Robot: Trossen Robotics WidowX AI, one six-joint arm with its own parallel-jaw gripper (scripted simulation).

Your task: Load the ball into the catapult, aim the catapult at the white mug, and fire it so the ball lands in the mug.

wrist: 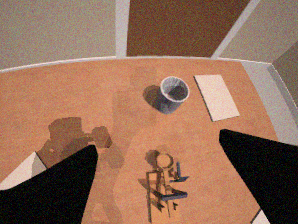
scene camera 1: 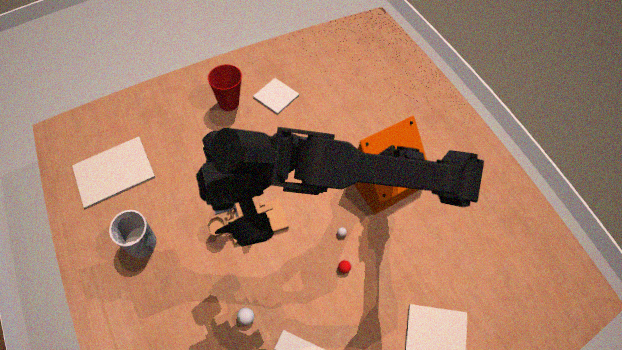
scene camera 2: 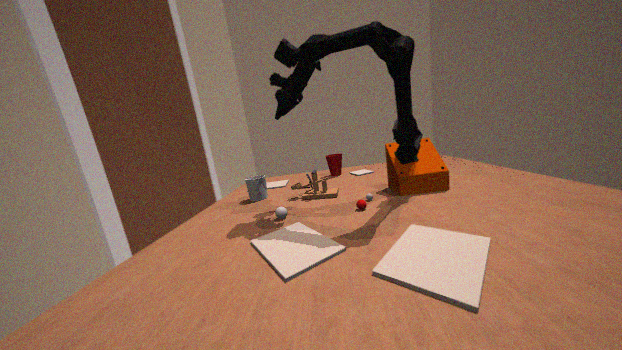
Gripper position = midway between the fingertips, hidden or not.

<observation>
The gripper [scene camera 1: 208,207] is open, holding nothing. Also in view: a red cup [scene camera 1: 225,80], a wooden catapult [scene camera 1: 273,209], a larger white tile [scene camera 1: 102,176], a small white tile [scene camera 1: 276,96], a larger white tile [scene camera 2: 450,266] and a larger white tile [scene camera 2: 292,250].
The gripper is seen too in the wrist view [wrist: 159,144] and in scene camera 2 [scene camera 2: 279,117]. The wrist view does not show the red cup, which is hidden by the gripper.
</observation>
